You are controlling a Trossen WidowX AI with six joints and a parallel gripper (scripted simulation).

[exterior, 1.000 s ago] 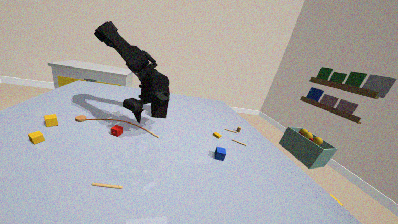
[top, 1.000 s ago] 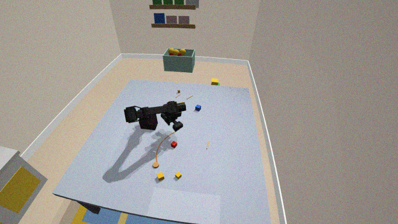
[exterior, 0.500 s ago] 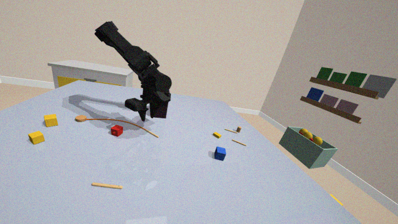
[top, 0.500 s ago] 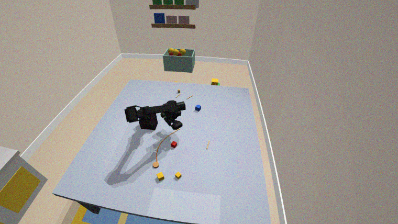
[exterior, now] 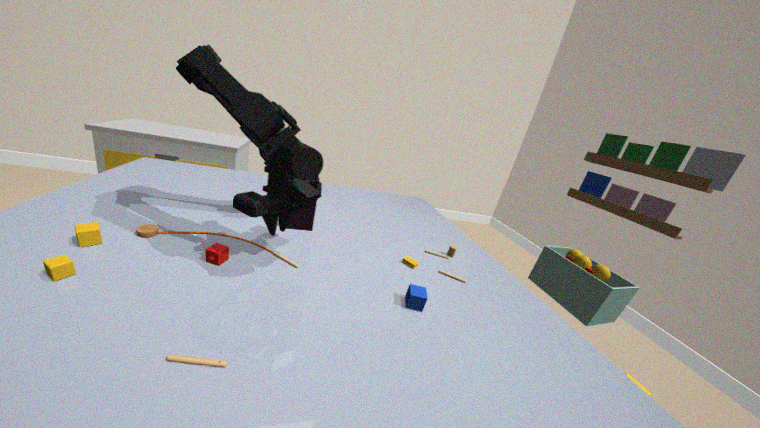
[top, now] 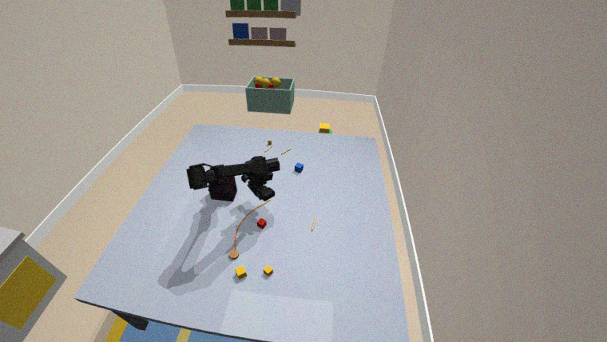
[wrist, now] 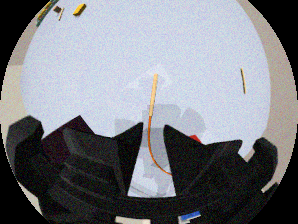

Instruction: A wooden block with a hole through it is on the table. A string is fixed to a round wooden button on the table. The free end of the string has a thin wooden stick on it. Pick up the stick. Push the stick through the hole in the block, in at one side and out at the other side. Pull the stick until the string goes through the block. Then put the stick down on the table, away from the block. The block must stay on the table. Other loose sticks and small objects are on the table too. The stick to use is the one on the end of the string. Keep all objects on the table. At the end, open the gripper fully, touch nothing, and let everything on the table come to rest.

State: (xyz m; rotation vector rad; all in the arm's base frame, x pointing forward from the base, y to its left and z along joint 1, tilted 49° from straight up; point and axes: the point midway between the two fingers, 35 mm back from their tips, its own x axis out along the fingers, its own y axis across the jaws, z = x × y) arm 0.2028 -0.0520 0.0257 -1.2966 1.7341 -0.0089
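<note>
Right now the red block is 110 mm to the right of my gripper tip, 40 mm below it and 30 mm ahead of it. From my gripper tip the other things lie so: blue cube: 290 mm to the left, 160 mm ahead, 40 mm below; small yellow piece: 350 mm to the left, 50 mm below, 10 mm ahead; round wooden button: 280 mm to the right, 50 mm below, 50 mm behind.
</note>
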